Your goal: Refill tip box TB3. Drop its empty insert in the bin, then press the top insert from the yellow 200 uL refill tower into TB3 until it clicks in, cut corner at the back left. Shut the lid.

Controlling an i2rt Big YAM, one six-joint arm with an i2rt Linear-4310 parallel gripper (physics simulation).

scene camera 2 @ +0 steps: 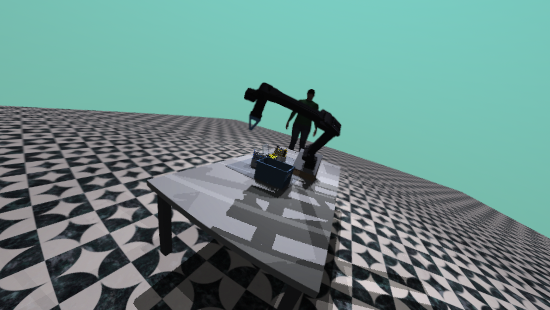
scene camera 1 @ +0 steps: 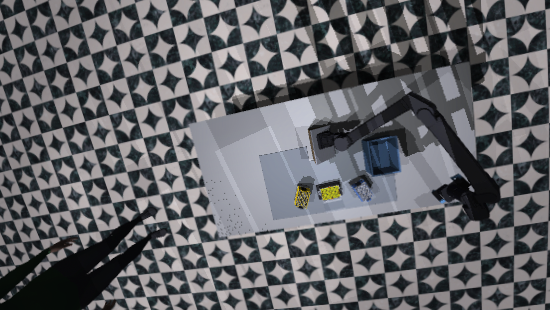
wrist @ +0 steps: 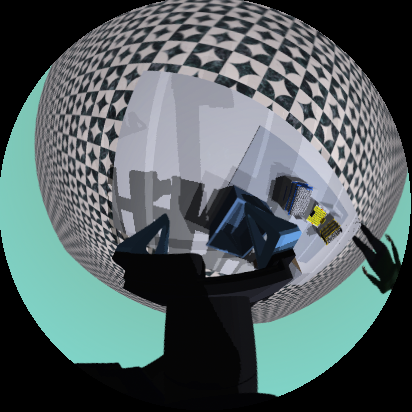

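Note:
My gripper (scene camera 1: 446, 190) (scene camera 2: 254, 123) (wrist: 204, 211) is open and empty, high above the table near its right end in the top view, away from the boxes. A yellow-edged block with a dark dotted top (scene camera 1: 302, 196) (wrist: 331, 231) looks like the yellow tower. Beside it stands a box with a bright yellow top (scene camera 1: 330, 191) (wrist: 317, 215), then a blue-edged block with a grey dotted top (scene camera 1: 362, 189) (wrist: 300, 199). The blue bin (scene camera 1: 393, 156) (scene camera 2: 273, 175) (wrist: 226, 223) stands behind them. Labels, TB3's identity, its lid and any cut corner are too small to tell.
The blocks stand on a grey-blue mat (scene camera 1: 280, 170) (wrist: 260, 150). The arm's base stands at the rear beside the bin, and the arm arches over the table (scene camera 1: 220, 145) (scene camera 2: 200, 192) (wrist: 155, 120). A person (scene camera 1: 65, 275) (scene camera 2: 305, 120) (wrist: 382, 260) stands beyond the table's far end.

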